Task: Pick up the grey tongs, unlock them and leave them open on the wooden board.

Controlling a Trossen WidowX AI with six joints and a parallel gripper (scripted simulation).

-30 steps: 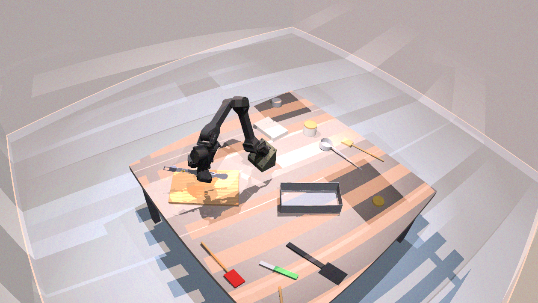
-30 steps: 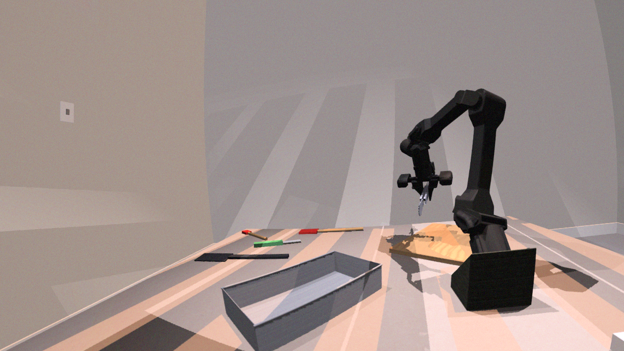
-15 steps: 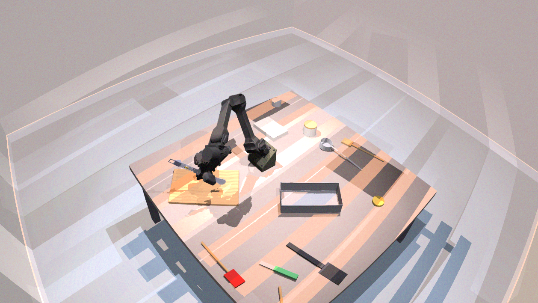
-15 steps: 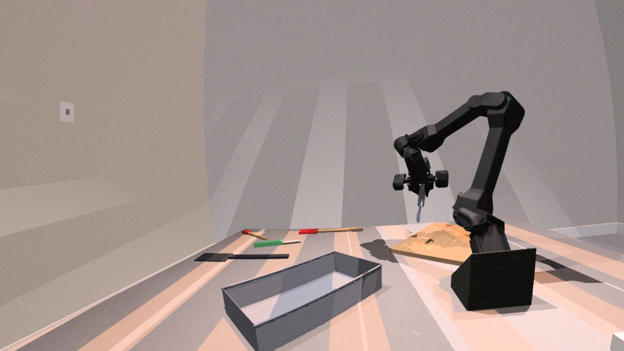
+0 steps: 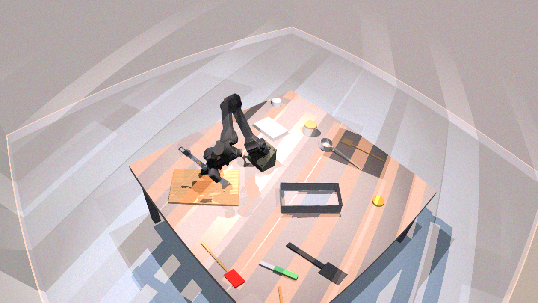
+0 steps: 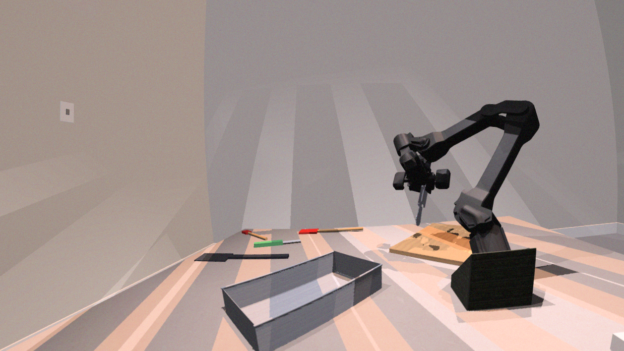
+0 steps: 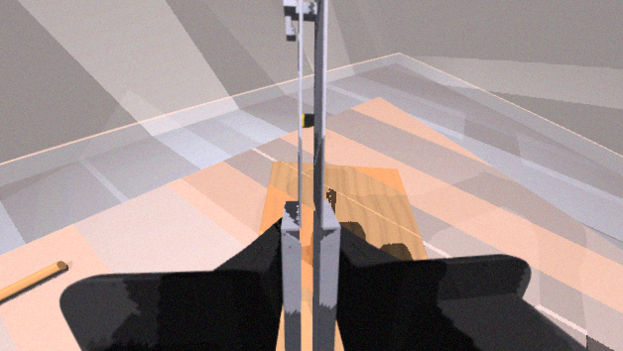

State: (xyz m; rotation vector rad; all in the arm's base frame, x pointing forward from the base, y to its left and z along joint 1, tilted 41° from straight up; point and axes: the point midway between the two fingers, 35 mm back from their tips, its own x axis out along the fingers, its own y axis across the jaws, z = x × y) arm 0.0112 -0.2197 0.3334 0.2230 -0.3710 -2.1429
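My gripper tip is 50 mm past the wooden board, 40 mm to the right of it and 160 mm above it. Also, from my gripper tip: grey roasting tin: 380 mm ahead, 370 mm to the left, 140 mm below; red spatula: 390 mm ahead, 210 mm to the right, 160 mm below; yellow lock piece: 10 mm to the right, 70 mm above.
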